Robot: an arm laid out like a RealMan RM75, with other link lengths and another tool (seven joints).
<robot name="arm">
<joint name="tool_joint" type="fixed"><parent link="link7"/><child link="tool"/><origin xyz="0.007 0.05 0" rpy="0.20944 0 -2.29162"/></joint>
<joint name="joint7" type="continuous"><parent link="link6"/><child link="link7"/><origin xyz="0 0 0.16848" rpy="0 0 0"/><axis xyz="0 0 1"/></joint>
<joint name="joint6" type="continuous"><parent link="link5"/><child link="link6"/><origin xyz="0 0 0" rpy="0 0 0"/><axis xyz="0 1 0"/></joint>
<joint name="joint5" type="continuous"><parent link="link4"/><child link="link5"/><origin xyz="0 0 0.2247" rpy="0 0 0"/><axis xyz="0 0 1"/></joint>
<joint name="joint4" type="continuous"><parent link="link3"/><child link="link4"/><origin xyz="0 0 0" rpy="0 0 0"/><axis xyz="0 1 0"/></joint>
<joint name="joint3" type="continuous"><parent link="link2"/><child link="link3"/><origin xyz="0 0 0.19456" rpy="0 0 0"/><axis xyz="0 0 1"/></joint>
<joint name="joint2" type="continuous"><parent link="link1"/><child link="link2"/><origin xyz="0 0 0" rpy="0 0 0"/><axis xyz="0 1 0"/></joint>
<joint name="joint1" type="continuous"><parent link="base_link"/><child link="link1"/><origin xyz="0 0 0.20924" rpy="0 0 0"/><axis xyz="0 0 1"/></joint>
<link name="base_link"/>
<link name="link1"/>
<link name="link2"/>
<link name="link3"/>
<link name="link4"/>
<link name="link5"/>
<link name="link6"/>
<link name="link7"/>
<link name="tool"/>
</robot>
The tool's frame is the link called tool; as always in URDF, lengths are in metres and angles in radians. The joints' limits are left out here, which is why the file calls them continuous.
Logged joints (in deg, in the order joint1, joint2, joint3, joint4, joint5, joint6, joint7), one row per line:
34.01, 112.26, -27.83, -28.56, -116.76, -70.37, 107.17
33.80, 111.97, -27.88, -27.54, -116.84, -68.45, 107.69
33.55, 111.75, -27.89, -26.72, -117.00, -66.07, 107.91
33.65, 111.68, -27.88, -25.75, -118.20, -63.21, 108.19
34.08, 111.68, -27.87, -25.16, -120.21, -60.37, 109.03
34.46, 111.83, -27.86, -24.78, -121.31, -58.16, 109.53
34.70, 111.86, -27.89, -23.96, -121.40, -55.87, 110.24
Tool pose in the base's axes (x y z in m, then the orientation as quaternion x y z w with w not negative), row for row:
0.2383, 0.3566, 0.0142, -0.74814, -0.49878, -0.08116, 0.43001
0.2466, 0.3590, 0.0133, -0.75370, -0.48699, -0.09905, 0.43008
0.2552, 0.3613, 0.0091, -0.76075, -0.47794, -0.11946, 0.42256
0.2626, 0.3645, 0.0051, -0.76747, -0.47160, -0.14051, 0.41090
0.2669, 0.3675, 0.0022, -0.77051, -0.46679, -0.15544, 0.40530
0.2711, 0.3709, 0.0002, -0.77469, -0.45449, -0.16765, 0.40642
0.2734, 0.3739, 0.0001, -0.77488, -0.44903, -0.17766, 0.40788
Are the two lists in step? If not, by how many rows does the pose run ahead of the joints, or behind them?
The pose runs 1 row ahead of the joints: the pose in row i belongs to the joints in row i + 1.
